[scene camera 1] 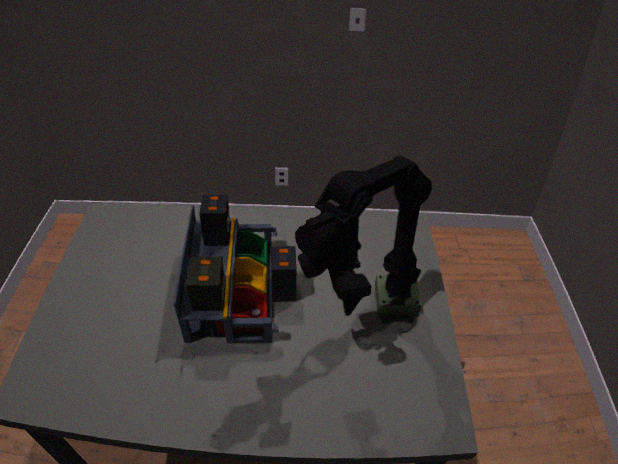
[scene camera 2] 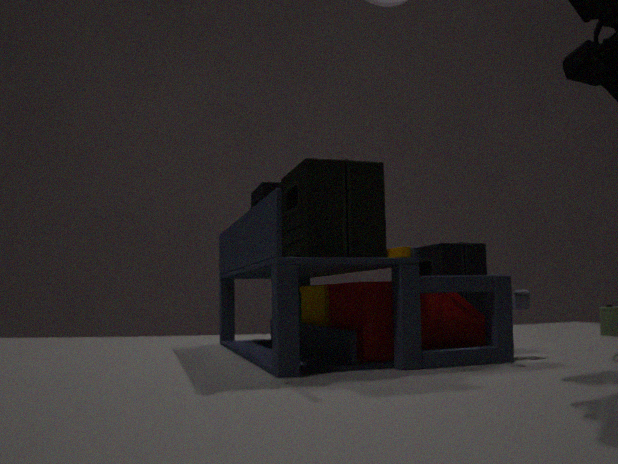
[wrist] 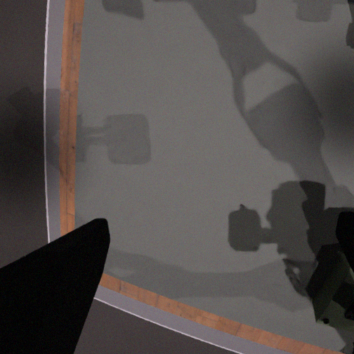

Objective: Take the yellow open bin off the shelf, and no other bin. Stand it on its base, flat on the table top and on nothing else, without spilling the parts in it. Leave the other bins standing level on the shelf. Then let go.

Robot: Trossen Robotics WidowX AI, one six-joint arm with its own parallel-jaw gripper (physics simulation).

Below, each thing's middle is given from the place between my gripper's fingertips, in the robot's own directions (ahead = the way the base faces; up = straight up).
Labels:
Right now my hand is 32 cm short of the dark green case point(scene camera 2: 320, 180), 14 cm to the left of it and 11 cm above it. The rest, counted from my hand: green bin point(scene camera 1: 248, 244) (37 cm to the right, 25 cm ahead, 22 cm below); yellow open bin point(scene camera 1: 247, 272) (26 cm to the right, 24 cm ahead, 22 cm below).

